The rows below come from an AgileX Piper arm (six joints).
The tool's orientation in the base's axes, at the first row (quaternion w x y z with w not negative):
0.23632 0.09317 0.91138 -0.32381
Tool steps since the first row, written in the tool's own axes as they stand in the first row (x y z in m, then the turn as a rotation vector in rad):
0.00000 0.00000 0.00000 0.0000 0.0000 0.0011
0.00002 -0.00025 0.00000 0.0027 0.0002 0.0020
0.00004 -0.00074 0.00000 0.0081 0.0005 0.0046
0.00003 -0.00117 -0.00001 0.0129 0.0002 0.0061
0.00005 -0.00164 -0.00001 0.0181 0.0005 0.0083
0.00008 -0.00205 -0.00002 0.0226 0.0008 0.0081
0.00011 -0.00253 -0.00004 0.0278 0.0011 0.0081
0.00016 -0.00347 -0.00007 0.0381 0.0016 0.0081
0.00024 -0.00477 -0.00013 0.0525 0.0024 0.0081
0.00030 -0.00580 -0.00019 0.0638 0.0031 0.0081
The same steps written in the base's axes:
0.00000 0.00000 0.00000 0.0004 -0.0007 -0.0007
-0.00010 -0.00019 0.00013 -0.0015 -0.0011 -0.0028
-0.00027 -0.00057 0.00038 -0.0052 -0.0024 -0.0074
-0.00041 -0.00090 0.00063 -0.0089 -0.0035 -0.0106
-0.00058 -0.00126 0.00088 -0.0125 -0.0046 -0.0148
-0.00074 -0.00157 0.00109 -0.0164 -0.0041 -0.0170
-0.00093 -0.00193 0.00135 -0.0209 -0.0038 -0.0197
-0.00129 -0.00263 0.00186 -0.0297 -0.0033 -0.0251
-0.00180 -0.00360 0.00258 -0.0419 -0.0024 -0.0326
-0.00220 -0.00436 0.00315 -0.0516 -0.0017 -0.0385

